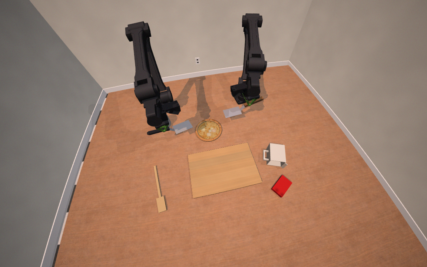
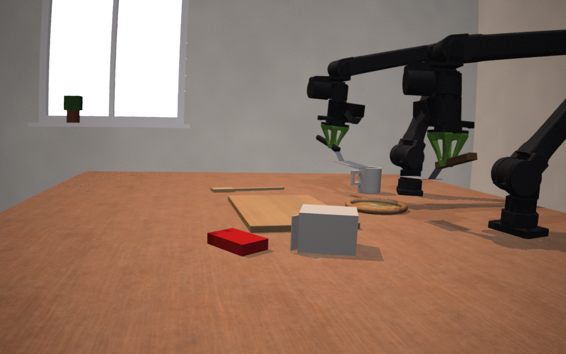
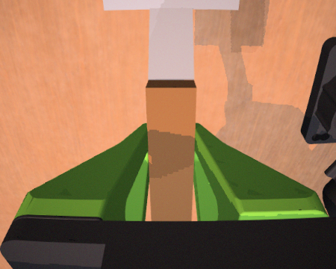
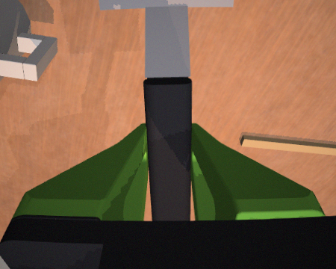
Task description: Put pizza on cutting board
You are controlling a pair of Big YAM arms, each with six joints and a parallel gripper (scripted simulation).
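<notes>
My left gripper is now 40 mm to the left of the brown-handled turner and 20 mm above it. The rest, counted from my left hand: white boxy mug (290 mm ahead, 120 mm below, 80 mm to the left); pizza (250 mm to the right, 150 mm below, 50 mm ahead); cutting board (310 mm ahead, 200 mm to the right, 140 mm below).
The pizza lies 60 mm behind my right hand, 230 mm to the left of it and 150 mm below it. Round my right hand: black-handled turner: 10 mm to the left, 10 mm below; then wooden spatula: 280 mm ahead, 60 mm to the right, 150 mm below; then cutting board: 200 mm ahead, 280 mm to the left, 150 mm below.
</notes>
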